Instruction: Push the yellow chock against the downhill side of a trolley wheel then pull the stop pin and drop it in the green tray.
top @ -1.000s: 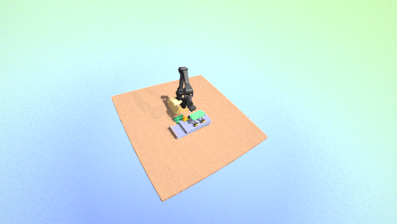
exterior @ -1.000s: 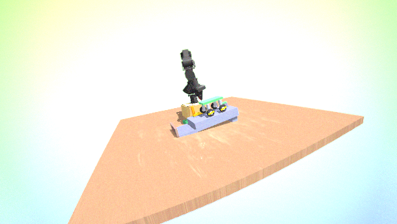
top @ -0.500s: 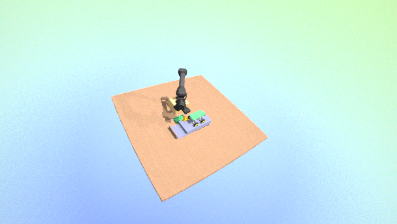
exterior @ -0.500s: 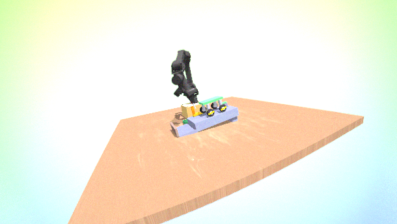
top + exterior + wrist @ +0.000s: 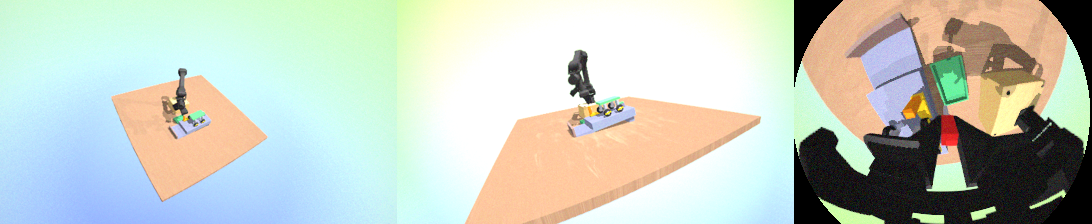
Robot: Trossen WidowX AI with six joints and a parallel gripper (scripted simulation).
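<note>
My gripper tip is now right at the red-headed stop pin. Also, from my gripper tip: yellow chock (50 mm below, 50 mm ahead, 10 mm to the left); trolley (110 mm ahead, 90 mm to the left, 20 mm below); green tray (140 mm below, 30 mm behind).
</note>
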